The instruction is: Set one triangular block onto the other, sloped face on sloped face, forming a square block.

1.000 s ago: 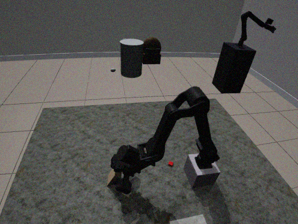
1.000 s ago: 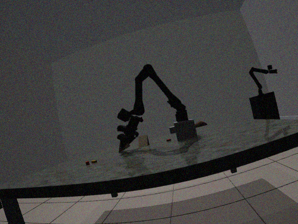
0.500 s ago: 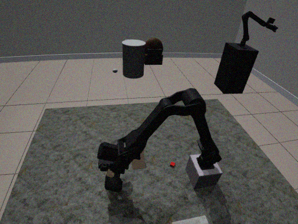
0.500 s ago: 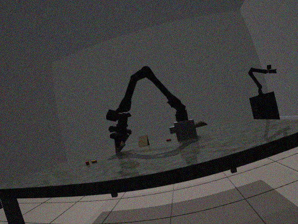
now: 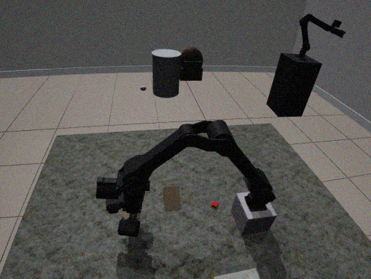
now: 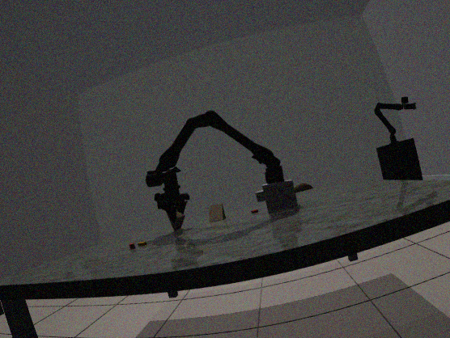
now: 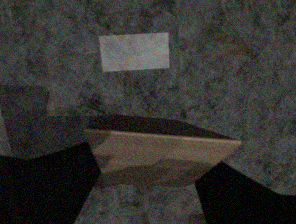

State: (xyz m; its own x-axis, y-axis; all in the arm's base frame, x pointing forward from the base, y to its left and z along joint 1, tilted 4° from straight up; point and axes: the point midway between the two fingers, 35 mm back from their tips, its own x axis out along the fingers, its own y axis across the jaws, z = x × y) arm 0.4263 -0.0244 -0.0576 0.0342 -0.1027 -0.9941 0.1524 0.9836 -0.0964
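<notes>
My gripper tip is 10 mm below the tan triangular block. Round my gripper tip: red cube (330 mm to the left, 60 mm ahead, 30 mm below); then yellow cube (290 mm to the left, 40 mm ahead, 30 mm below).
</notes>
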